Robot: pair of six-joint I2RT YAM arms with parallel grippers.
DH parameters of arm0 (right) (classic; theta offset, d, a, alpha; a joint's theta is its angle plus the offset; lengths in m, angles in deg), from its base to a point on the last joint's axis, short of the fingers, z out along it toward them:
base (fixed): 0 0 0 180
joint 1: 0 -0.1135 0.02 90
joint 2: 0 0 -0.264 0
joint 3: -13.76 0 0.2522 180
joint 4: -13.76 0 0.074 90
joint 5: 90 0 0 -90
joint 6: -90 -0.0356 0 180
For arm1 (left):
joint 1: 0 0.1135 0.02 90
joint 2: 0 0 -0.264 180
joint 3: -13.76 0 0.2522 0
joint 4: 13.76 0 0.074 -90
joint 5: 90 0 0 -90
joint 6: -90 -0.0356 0 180
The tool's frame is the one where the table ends.
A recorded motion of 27 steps. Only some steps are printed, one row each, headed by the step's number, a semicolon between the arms.
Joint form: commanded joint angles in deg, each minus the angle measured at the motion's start. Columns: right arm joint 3, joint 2, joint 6, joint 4, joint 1, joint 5; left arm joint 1, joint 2, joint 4, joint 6, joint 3, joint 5.
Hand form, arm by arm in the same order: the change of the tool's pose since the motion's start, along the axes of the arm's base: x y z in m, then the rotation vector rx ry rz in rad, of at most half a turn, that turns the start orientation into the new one. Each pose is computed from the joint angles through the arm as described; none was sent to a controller.
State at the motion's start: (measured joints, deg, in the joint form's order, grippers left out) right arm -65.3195 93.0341 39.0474 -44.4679 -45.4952 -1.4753; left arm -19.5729 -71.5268 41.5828 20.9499 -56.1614 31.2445
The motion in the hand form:
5: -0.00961 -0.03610 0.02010 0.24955 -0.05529 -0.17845; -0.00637 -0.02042 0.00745 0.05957 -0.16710 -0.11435
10: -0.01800 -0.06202 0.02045 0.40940 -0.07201 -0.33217; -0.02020 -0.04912 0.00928 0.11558 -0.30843 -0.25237
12: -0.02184 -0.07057 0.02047 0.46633 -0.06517 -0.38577; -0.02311 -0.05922 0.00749 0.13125 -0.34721 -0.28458
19: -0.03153 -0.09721 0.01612 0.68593 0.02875 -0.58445; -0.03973 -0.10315 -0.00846 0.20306 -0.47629 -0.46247
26: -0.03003 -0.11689 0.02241 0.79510 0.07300 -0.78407; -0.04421 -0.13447 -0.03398 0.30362 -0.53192 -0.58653
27: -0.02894 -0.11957 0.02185 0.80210 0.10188 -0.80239; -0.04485 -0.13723 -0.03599 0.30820 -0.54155 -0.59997
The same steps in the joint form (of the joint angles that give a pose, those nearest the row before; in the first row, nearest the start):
5: 9.35 -12.40 -8.69 9.70 4.42 -5.12; -5.57 1.10 -3.80 -5.43 -0.04 -4.95
10: 17.12 -20.23 -16.84 17.23 7.92 -7.80; -13.53 1.55 -7.42 -10.16 0.54 -10.30
12: 19.57 -22.94 -20.08 19.26 9.12 -9.07; -16.03 1.05 -9.25 -11.06 0.84 -12.23
19: 27.26 -30.63 -33.84 26.22 14.21 -16.23; -26.40 -2.90 -15.19 -16.69 1.88 -18.76
26: 28.61 -34.23 -44.19 27.11 19.10 -17.67; -31.84 -9.53 -18.49 -22.02 1.62 -23.77
27: 28.49 -34.06 -45.12 26.50 20.09 -19.15; -32.30 -10.05 -19.03 -22.66 1.66 -24.02

